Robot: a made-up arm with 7 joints. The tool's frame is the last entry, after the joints. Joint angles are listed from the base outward. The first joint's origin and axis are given. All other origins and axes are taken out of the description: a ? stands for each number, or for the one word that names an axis. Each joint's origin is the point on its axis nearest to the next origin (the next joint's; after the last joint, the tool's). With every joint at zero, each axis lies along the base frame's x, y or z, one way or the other. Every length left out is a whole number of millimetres.
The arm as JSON. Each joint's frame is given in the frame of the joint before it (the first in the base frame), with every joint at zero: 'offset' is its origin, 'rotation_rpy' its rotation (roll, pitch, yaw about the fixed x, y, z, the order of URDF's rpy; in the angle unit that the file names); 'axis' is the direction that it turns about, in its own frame. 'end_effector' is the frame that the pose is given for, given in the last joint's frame.
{
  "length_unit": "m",
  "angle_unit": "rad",
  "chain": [
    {
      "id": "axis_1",
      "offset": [
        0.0,
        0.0,
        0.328
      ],
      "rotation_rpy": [
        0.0,
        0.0,
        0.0
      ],
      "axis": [
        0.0,
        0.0,
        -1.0
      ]
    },
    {
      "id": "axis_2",
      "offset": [
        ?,
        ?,
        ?
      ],
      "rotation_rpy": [
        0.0,
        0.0,
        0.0
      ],
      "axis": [
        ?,
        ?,
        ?
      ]
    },
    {
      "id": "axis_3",
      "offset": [
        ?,
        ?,
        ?
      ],
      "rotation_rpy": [
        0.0,
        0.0,
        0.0
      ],
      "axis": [
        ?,
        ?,
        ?
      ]
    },
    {
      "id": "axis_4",
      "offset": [
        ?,
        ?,
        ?
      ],
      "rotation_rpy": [
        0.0,
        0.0,
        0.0
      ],
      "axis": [
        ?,
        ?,
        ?
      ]
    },
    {
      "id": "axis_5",
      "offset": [
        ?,
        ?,
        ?
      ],
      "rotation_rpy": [
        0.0,
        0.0,
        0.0
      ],
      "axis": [
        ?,
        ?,
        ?
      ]
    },
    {
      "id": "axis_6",
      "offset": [
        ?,
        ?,
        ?
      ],
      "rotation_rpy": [
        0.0,
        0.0,
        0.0
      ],
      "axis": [
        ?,
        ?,
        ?
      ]
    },
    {
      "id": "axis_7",
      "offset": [
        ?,
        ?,
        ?
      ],
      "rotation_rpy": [
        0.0,
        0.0,
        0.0
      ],
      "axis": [
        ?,
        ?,
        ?
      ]
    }
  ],
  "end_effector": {
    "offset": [
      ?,
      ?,
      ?
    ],
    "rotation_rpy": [
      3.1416,
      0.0,
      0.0
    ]
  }
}
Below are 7 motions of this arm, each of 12 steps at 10 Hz.
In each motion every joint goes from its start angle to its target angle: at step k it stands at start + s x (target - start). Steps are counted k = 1, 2, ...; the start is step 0. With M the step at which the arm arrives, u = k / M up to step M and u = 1 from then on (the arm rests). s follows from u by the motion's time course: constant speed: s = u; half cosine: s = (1 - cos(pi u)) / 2; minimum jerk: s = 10 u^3 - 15 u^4 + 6 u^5.
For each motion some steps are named. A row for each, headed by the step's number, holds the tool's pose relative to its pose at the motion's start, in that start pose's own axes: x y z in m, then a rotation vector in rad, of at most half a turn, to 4 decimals.
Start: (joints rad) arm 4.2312 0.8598 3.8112 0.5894 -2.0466 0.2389 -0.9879
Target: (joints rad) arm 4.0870 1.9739 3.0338 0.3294 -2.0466 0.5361 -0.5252
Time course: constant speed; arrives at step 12
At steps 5, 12:
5: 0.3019 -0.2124 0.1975 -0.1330 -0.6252 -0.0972
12: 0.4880 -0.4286 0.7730 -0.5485 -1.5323 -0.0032

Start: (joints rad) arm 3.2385 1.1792 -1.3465 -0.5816 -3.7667 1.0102 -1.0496
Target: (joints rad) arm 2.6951 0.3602 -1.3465 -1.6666 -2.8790 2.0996 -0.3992
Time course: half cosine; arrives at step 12
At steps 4, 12:
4: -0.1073 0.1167 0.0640 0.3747 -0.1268 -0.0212
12: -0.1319 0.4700 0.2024 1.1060 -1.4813 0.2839

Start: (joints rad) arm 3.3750 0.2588 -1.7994 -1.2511 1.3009 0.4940 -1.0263
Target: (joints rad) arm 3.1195 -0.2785 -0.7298 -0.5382 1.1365 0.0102 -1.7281
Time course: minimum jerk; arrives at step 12
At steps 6, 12:
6: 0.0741 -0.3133 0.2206 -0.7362 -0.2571 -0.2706
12: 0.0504 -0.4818 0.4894 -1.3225 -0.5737 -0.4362

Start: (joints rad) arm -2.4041 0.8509 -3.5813 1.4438 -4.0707 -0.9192 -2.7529
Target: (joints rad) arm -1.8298 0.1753 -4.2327 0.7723 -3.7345 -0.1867 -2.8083
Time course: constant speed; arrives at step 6
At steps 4, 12:
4: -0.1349 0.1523 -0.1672 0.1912 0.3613 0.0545
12: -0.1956 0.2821 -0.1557 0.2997 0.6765 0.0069

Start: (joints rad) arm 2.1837 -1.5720 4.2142 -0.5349 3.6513 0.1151 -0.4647
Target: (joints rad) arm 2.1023 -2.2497 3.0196 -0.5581 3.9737 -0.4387 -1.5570
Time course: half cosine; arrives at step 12
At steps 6, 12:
6: -0.1530 0.1530 0.0788 -0.2821 0.4150 -1.0165
12: -0.2956 0.3705 0.2794 -0.8705 0.9689 -1.7955

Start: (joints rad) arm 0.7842 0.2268 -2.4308 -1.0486 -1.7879 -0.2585 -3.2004
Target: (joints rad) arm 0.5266 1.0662 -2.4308 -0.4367 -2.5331 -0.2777 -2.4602
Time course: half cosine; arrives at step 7
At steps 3, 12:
3: 0.1656 0.1225 -0.1013 0.0042 -0.2181 0.1244
12: 0.4544 0.3785 -0.1058 -0.0083 -0.5954 0.2236

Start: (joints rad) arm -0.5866 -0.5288 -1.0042 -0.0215 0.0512 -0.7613 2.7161
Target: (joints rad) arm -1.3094 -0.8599 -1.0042 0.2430 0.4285 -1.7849 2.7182
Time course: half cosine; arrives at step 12
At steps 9, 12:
9: 0.3454 0.0746 -0.0843 0.3291 -1.0893 -0.0723
12: 0.4104 0.0721 -0.0763 0.3876 -1.2859 -0.0567

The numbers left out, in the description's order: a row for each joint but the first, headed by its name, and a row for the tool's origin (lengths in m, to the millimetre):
axis_2: xyz 0.0 -0.015 0.0, axis 0.0 1.0 0.0
axis_3: xyz 0.0 0.0 0.473, axis 0.0 0.0 -1.0
axis_4: xyz 0.0 -0.012 0.0, axis 0.0 1.0 0.0
axis_5: xyz 0.0 0.0 0.333, axis 0.0 0.0 -1.0
axis_6: xyz 0.0 0.0 0.0, axis 0.0 1.0 0.0
axis_7: xyz 0.0 0.0 0.113, axis 0.0 0.0 -1.0
tool: xyz 0.0 0.0 0.0

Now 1 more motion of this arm.
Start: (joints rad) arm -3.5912 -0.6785 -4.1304 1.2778 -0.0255 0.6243 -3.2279
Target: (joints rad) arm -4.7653 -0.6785 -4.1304 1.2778 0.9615 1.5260 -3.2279
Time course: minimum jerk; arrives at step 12
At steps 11, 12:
11: -0.4049 0.4092 -0.0967 -0.3674 0.7805 1.5936
12: -0.4071 0.4109 -0.0958 -0.3710 0.7792 1.6013

